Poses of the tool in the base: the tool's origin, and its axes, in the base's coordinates. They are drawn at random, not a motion.
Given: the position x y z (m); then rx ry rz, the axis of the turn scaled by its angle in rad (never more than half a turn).
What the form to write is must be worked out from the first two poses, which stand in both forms.
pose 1, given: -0.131 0.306 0.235 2.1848 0.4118 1.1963
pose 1, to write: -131 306 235; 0.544 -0.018 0.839; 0.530 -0.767 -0.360; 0.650 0.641 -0.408
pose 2, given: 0.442 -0.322 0.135 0.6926 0.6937 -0.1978
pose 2, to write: 442 -322 135; 0.761 0.387 0.521; 0.054 0.762 -0.646; -0.647 0.520 0.558
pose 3, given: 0.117 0.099 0.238 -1.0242 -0.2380 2.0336
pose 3, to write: 117 99 238; -0.326 -0.592 -0.737; 0.746 -0.640 0.184; -0.581 -0.490 0.650
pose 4, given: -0.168 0.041 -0.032 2.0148 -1.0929 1.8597
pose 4, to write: -168 41 -32; -0.059 -0.620 0.783; -0.382 -0.710 -0.591; 0.922 -0.334 -0.195
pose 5, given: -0.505 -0.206 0.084 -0.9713 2.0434 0.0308
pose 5, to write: -505 -206 84; -0.336 -0.645 0.686; -0.625 0.698 0.351; -0.705 -0.310 -0.638
